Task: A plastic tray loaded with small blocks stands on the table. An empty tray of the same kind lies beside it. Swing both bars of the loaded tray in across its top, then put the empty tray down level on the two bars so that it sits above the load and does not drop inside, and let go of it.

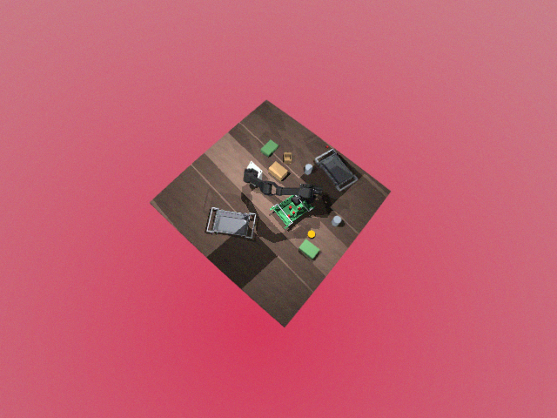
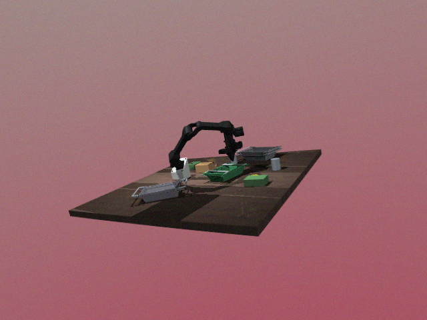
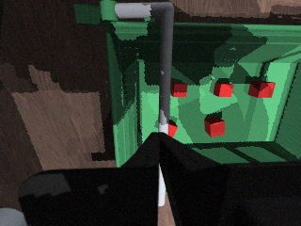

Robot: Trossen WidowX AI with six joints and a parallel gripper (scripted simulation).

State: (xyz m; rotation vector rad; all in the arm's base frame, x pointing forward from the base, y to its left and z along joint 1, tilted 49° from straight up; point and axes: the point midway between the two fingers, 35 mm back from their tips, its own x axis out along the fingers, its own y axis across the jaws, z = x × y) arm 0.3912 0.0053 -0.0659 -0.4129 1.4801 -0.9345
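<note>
Now: the grey tray 29 cm behind my gripper tip, 43 cm to the right of it and 4 cm below it. Round my gripper tip: brown crate: 30 cm behind, 24 cm to the left, 7 cm below; then yellow disc: 19 cm ahead, 14 cm to the right, 8 cm below.
</note>
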